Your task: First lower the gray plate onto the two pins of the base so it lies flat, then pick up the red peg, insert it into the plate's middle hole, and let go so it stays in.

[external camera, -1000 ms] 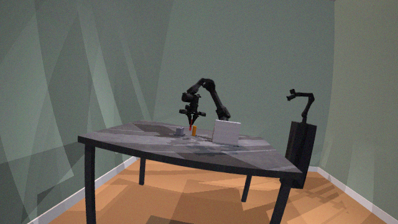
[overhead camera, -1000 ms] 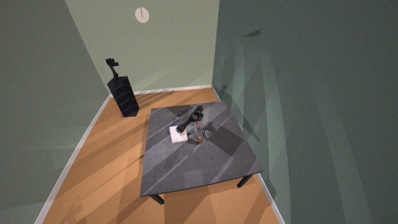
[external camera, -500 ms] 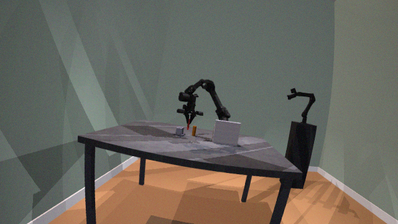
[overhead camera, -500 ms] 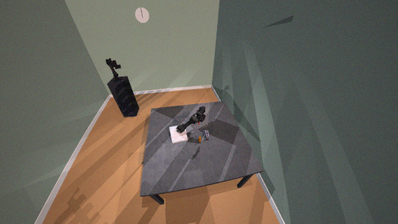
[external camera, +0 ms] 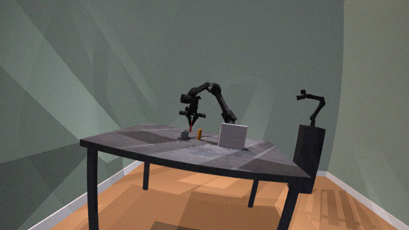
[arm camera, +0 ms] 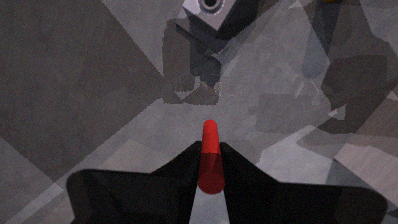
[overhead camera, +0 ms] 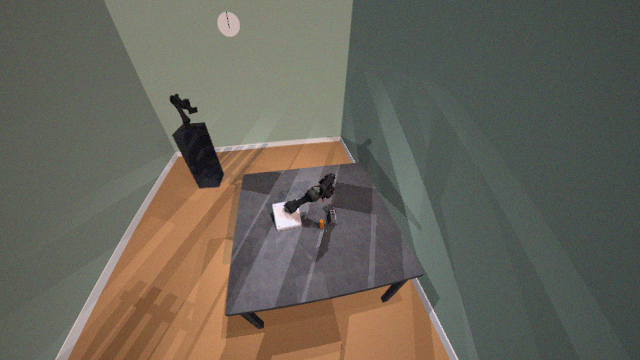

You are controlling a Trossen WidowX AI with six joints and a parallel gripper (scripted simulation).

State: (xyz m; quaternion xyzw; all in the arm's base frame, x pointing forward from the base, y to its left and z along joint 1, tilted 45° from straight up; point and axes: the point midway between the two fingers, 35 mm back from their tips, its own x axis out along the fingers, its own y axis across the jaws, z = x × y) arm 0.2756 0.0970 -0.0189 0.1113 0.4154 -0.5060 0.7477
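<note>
Right now the gray plate is 6 cm ahead of my gripper tip, 13 cm to the right of it and 7 cm below it. From my gripper tip the other things lie so: base (6 cm ahead, 13 cm to the right, 11 cm below); then orange peg (4 cm behind, 20 cm to the right, 8 cm below); then red peg (right at my gripper tip).
</note>
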